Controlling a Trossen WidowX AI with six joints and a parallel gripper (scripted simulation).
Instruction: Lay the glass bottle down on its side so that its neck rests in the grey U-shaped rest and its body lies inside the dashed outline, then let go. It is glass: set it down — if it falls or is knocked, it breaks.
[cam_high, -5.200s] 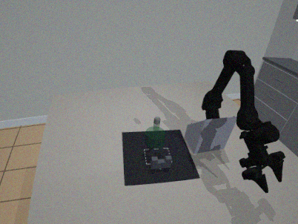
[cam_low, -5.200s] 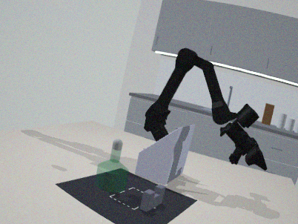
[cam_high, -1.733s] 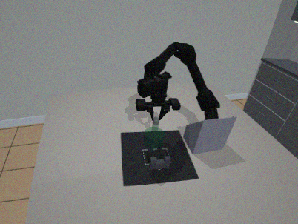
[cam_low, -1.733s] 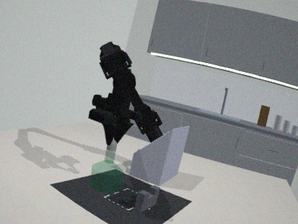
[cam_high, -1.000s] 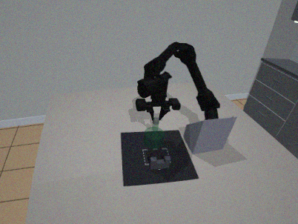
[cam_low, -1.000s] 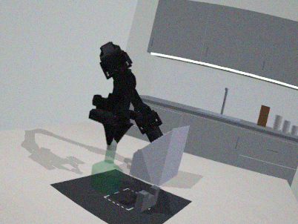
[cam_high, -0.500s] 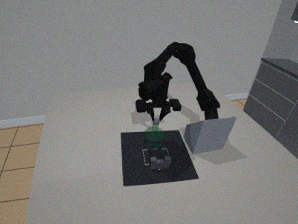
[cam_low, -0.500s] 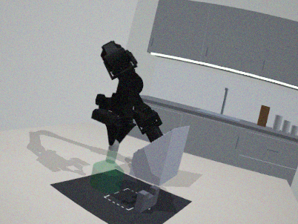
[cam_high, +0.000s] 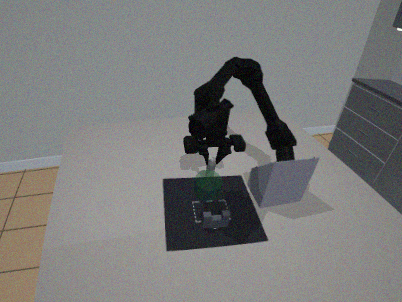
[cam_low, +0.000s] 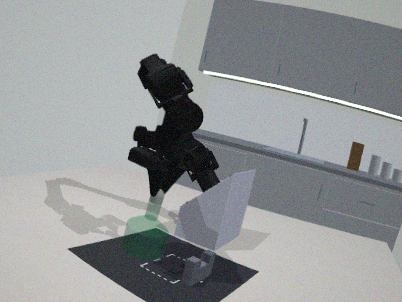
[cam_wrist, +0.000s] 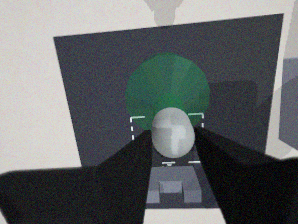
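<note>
Now: gripper tip 10 mm to the left of the green glass bottle and 50 mm above it. The rest, counted from my gripper tip: dark mat (10 mm ahead, 60 mm to the left, 150 mm below).
</note>
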